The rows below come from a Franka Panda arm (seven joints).
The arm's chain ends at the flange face. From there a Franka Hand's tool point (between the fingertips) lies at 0.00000 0.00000 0.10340 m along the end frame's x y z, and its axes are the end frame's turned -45 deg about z.
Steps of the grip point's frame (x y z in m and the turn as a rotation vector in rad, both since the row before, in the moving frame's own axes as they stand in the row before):
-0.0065 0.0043 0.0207 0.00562 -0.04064 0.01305
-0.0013 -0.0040 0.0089 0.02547 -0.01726 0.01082
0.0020 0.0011 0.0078 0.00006 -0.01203 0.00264
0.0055 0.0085 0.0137 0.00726 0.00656 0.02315
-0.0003 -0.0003 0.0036 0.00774 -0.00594 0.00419
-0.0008 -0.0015 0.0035 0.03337 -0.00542 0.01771
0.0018 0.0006 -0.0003 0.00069 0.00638 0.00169
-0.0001 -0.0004 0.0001 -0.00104 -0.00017 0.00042
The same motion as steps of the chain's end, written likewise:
0.0018 0.0051 0.0208 -0.02476 -0.03271 0.01305
-0.0006 -0.0013 0.0089 0.00581 -0.03021 0.01082
0.0031 -0.0015 0.0078 -0.00846 -0.00855 0.00264
0.0099 0.0031 0.0137 0.00977 -0.00049 0.02315
0.0006 0.0001 0.0036 0.00127 -0.00967 0.00419
0.0012 0.0016 0.0036 0.01976 -0.02743 0.01771
0.0013 -0.0003 -0.0003 0.00500 0.00402 0.00169
-0.0004 -0.0003 0.0001 -0.00086 0.00062 0.00042

